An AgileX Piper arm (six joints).
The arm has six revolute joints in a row. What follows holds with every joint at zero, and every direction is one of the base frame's.
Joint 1 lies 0.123 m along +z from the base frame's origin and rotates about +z.
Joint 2 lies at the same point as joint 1 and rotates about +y.
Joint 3 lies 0.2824 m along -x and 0.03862 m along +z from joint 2 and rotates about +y.
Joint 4 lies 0.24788 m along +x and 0.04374 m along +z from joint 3 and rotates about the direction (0.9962, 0, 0.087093).
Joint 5 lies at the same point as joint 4 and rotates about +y.
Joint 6 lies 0.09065 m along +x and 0.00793 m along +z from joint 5 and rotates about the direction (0.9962, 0, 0.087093).
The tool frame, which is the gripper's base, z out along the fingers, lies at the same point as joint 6; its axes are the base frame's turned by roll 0, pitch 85 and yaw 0 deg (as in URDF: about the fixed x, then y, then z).
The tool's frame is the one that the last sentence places.
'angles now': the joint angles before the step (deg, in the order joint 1, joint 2, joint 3, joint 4, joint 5, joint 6). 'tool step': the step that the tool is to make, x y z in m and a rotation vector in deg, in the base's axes. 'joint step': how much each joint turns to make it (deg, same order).
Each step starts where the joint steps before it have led.
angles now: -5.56, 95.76, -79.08, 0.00, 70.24, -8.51
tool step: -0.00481, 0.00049, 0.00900, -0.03, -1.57, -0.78
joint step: 0.00, -1.65, 0.09, 0.00, -0.01, 0.79
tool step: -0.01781, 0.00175, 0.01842, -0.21, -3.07, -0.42
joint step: 0.00, -4.80, 1.71, 0.01, 0.01, 0.43
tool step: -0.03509, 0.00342, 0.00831, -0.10, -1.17, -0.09
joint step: 0.00, -7.50, 6.20, -0.01, 0.12, 0.10
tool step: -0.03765, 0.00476, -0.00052, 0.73, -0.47, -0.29
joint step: 0.00, -7.78, 7.28, 0.72, 0.11, 0.23
